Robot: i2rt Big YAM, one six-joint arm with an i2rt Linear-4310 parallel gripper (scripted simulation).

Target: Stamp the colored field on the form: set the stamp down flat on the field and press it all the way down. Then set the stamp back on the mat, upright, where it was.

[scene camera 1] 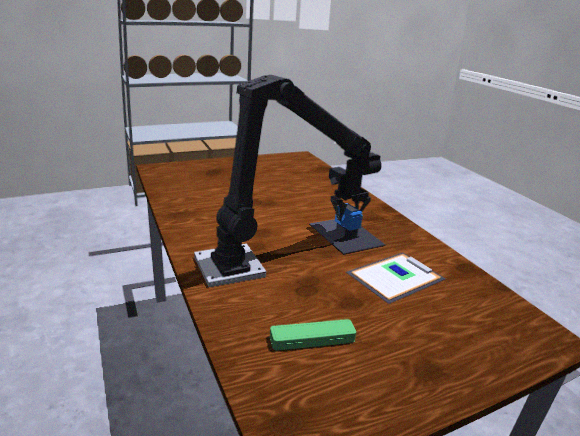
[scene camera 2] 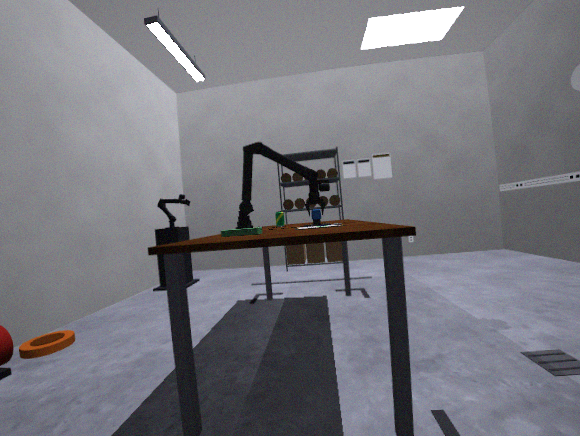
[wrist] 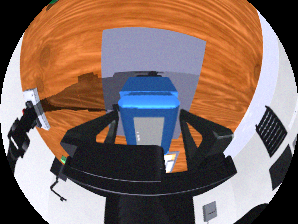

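Observation:
Green flat box [scene camera 1: 292, 336], form [scene camera 1: 387, 284]. Stamp [wrist: 148, 106]. Mat [scene camera 1: 365, 241], visible in the wrist view too [wrist: 126, 50]. My gripper [scene camera 1: 348, 218], likewise visible in the wrist view [wrist: 148, 113].

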